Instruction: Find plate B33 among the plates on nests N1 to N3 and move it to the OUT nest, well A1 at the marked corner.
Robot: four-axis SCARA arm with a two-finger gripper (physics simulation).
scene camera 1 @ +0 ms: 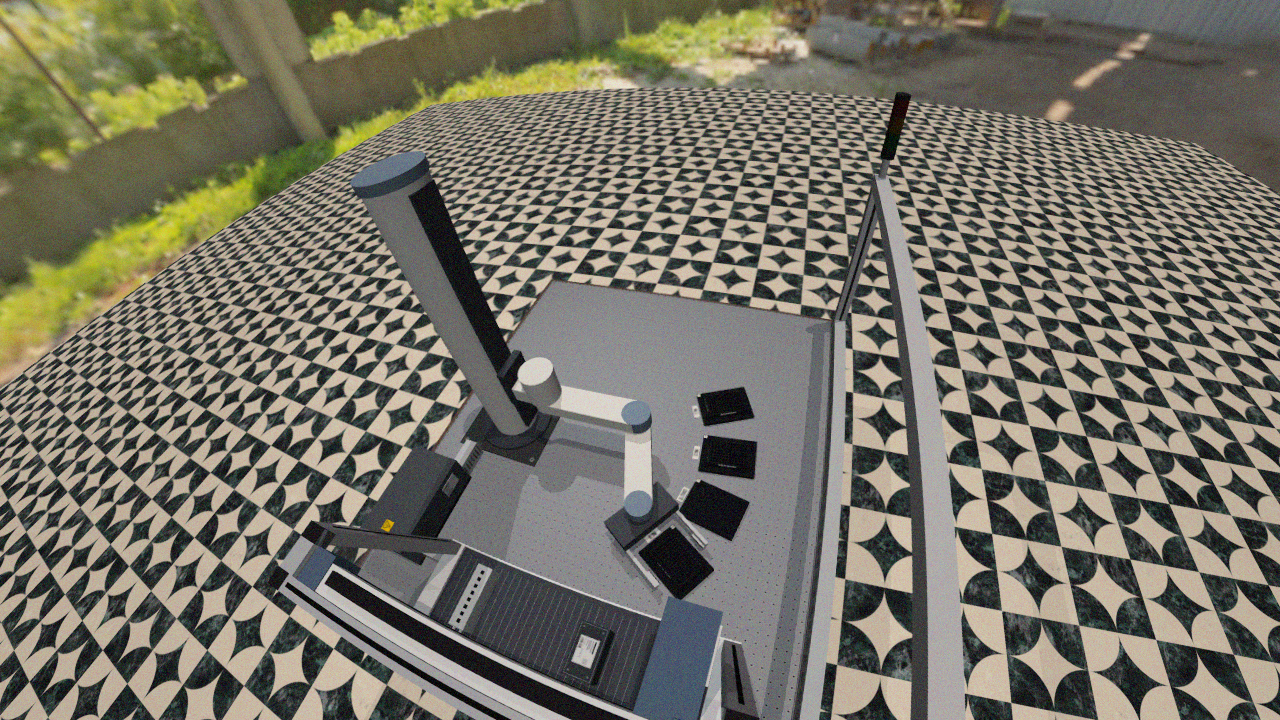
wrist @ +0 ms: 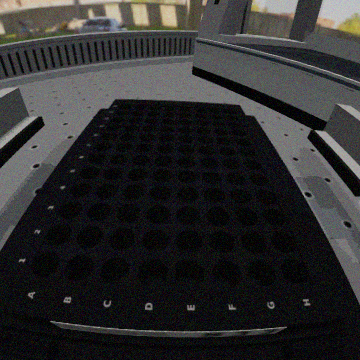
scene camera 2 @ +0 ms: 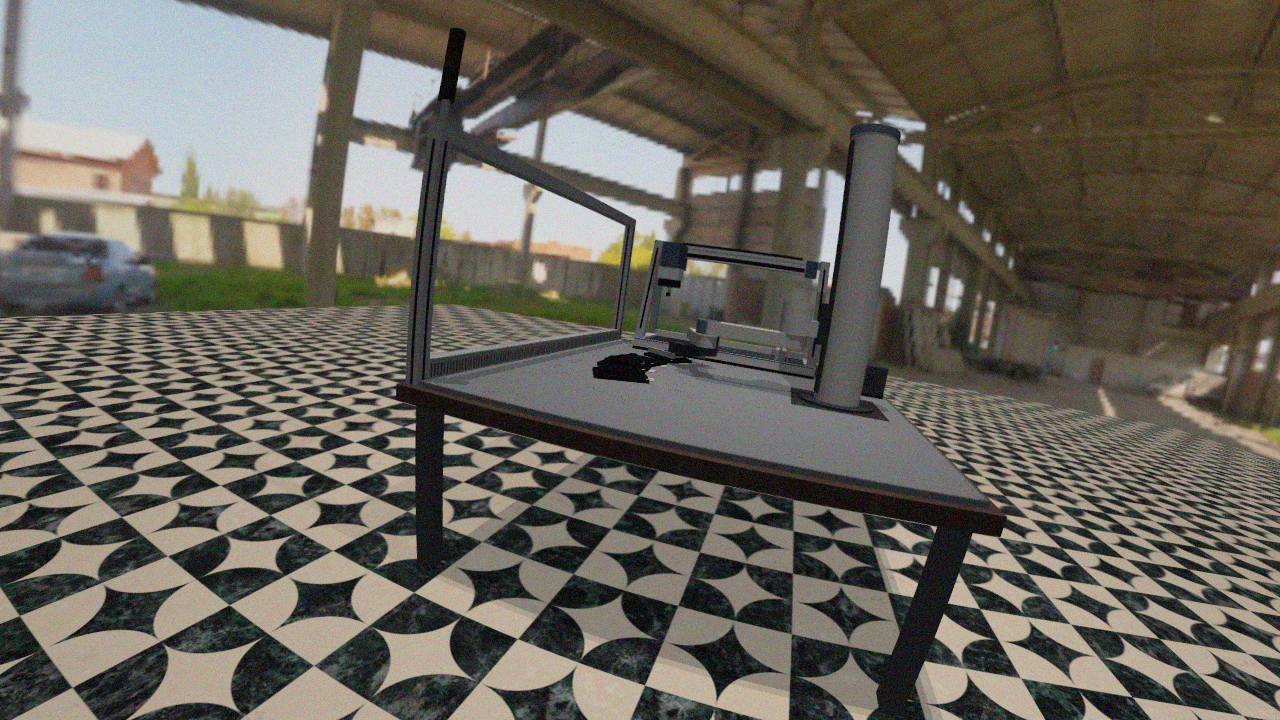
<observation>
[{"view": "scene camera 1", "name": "my gripper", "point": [682,565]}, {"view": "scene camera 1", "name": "black nest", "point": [679,594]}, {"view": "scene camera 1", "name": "rail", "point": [937,648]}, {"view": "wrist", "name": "my gripper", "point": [177,107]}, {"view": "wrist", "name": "black nest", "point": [331,262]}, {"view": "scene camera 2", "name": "my gripper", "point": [664,349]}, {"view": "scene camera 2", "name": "rail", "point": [462,142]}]
</observation>
